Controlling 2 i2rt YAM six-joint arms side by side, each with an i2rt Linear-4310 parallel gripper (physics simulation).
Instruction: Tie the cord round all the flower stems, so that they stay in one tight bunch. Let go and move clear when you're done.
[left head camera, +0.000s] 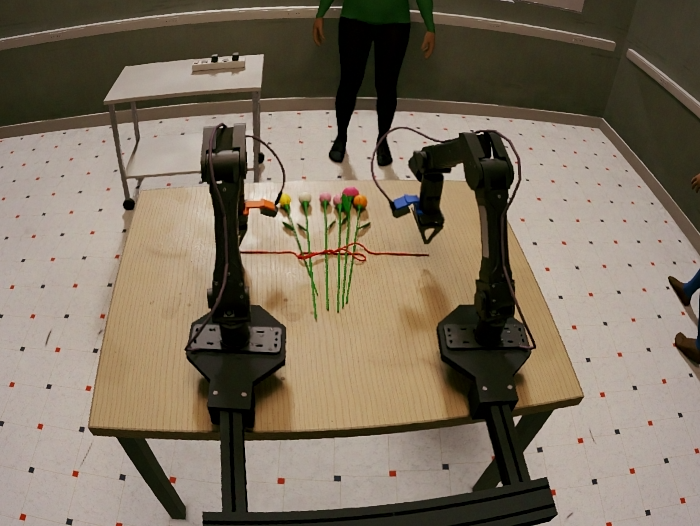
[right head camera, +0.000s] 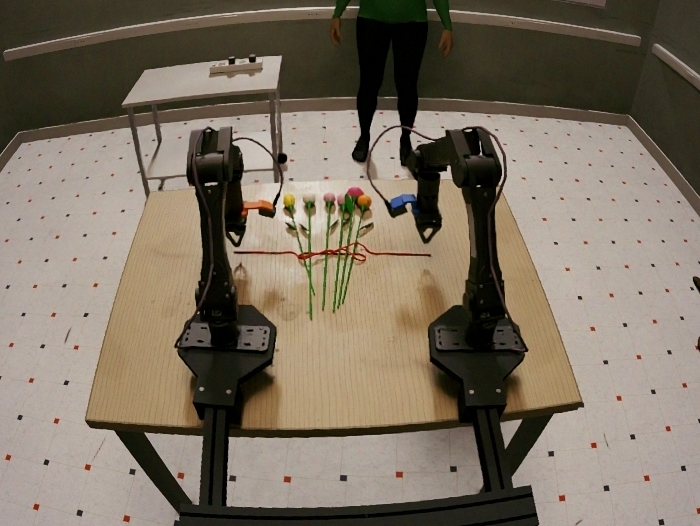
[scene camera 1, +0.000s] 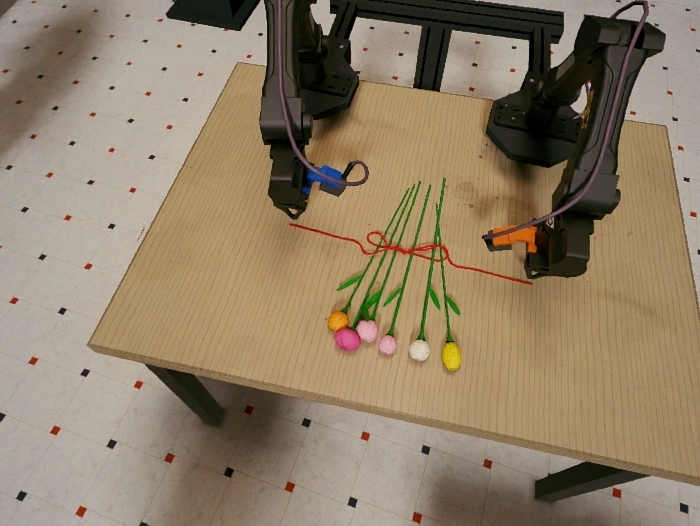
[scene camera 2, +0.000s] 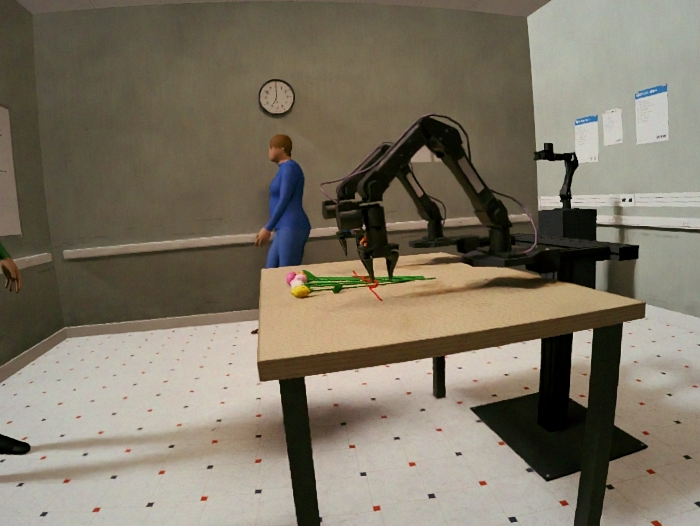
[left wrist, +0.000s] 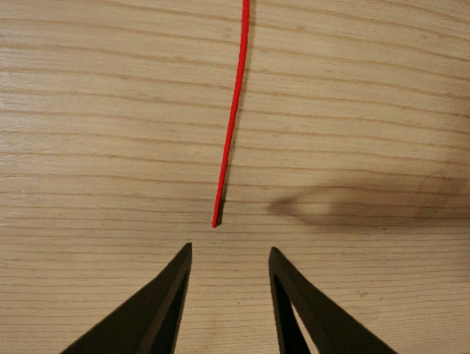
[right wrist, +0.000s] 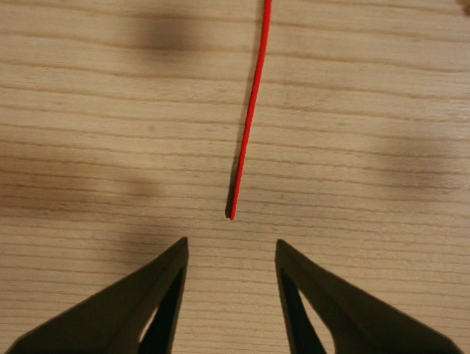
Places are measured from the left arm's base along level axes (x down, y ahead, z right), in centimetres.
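Where they show: left gripper, fingertip midpoint: (right head camera: 238, 241) (scene camera 1: 530, 267) (scene camera 2: 381, 281) (left wrist: 231, 252); right gripper, fingertip midpoint: (left head camera: 424, 237) (right head camera: 424, 237) (scene camera 1: 297, 209) (scene camera 2: 352, 255) (right wrist: 232, 248); left arm's base at its link origin: (left head camera: 235, 340) (right head camera: 225, 339) (scene camera 1: 536, 123) (scene camera 2: 500, 253); right arm's base at its link origin: (left head camera: 485, 338) (right head camera: 477, 340) (scene camera 1: 312, 80) (scene camera 2: 435, 239).
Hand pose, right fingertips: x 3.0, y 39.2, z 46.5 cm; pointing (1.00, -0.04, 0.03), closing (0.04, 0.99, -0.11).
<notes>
Each offset is from my right fingertips to the centre of the thing. "spot": to the spot under its first point. Level surfaces: height alone.
The red cord (left head camera: 393, 253) (right head camera: 396, 254) (scene camera 1: 490, 273) lies across several spread flower stems, with loops and crossings over them and two straight tails on the table. The flowers, among them a yellow one @[dz -37.8, dx +5.1, dy +15.3 cm] (scene camera 1: 451, 356), a white one @[spot: dz -32.7, dx +2.6, dy +22.5 cm] (scene camera 1: 419, 350) and an orange one @[dz -16.0, dx +5.0, dy +15.0 cm] (scene camera 1: 337, 320), lie with heads fanned apart. My left gripper (left wrist: 231, 252) (right head camera: 236, 243) is partly open and empty, above the table just beyond one cord end @[spot: dz -52.3, dx +6.1, dy -0.8 cm] (left wrist: 215, 225). My right gripper (right wrist: 232, 248) (right head camera: 428, 240) is partly open and empty, above the table just beyond the other cord end (right wrist: 232, 217).
The wooden table @[dx +6.5 cm] (left head camera: 367, 384) (scene camera 1: 237, 339) bears both arm bases. A white side table (left head camera: 186, 79) with a power strip (left head camera: 218, 65) stands behind it at the left of the left head camera view. A person in green (left head camera: 373, 62) stands behind the table, and one in blue (scene camera 2: 288, 209) shows in scene camera 2.
</notes>
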